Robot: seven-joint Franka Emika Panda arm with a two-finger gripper.
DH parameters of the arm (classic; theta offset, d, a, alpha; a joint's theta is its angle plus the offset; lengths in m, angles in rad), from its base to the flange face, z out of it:
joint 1: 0 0.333 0 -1.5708
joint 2: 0 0 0 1.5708
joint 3: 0 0.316 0.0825 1.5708
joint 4: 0 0 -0.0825 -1.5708
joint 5: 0 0.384 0 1.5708
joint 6: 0 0 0.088 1.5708
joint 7: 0 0.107 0 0
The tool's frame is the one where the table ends.
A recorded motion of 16 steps. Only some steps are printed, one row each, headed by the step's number.
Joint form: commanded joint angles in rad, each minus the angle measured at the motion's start. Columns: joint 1, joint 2, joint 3, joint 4, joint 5, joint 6, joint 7.
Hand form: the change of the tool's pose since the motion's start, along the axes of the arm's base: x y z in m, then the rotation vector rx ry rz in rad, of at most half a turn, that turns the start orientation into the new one. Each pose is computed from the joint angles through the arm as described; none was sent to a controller.
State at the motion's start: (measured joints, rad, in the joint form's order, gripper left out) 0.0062 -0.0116 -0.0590 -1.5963 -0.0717 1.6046 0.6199
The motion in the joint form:
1: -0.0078 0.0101 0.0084 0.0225 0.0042 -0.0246 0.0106
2: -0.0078 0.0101 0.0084 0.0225 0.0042 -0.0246 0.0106
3: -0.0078 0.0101 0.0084 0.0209 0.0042 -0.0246 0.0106
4: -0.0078 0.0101 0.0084 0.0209 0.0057 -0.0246 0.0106
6: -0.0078 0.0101 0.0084 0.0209 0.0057 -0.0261 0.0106
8: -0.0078 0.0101 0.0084 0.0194 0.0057 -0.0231 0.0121
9: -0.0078 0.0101 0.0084 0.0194 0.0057 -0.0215 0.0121
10: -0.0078 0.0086 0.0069 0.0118 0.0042 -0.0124 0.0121
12: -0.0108 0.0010 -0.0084 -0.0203 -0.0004 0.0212 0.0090
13: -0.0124 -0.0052 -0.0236 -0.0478 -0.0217 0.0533 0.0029
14: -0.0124 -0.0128 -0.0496 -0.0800 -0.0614 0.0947 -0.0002
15: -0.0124 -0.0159 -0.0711 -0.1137 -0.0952 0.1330 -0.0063
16: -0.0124 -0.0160 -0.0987 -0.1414 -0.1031 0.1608 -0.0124
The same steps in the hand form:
1: 0.0010 0.0007 0.0029 0.0043 0.0112 -0.0117
2: 0.0010 0.0007 0.0029 0.0043 0.0112 -0.0117
3: 0.0009 0.0007 0.0021 0.0044 0.0128 -0.0117
4: 0.0009 0.0009 0.0021 0.0059 0.0127 -0.0117
6: 0.0008 0.0009 0.0020 0.0060 0.0142 -0.0118
8: 0.0010 0.0009 0.0015 0.0059 0.0126 -0.0131
9: 0.0012 0.0009 0.0017 0.0058 0.0110 -0.0130
10: 0.0015 -0.0001 -0.0003 0.0043 0.0081 -0.0139
12: 0.0011 -0.0106 -0.0083 -0.0002 -0.0005 -0.0266
13: 0.0006 -0.0220 -0.0150 -0.0215 -0.0092 -0.0337
14: -0.0008 -0.0401 -0.0221 -0.0609 -0.0219 -0.0492
15: -0.0017 -0.0549 -0.0327 -0.0939 -0.0247 -0.0554
16: -0.0035 -0.0705 -0.0435 -0.1007 -0.0219 -0.0711

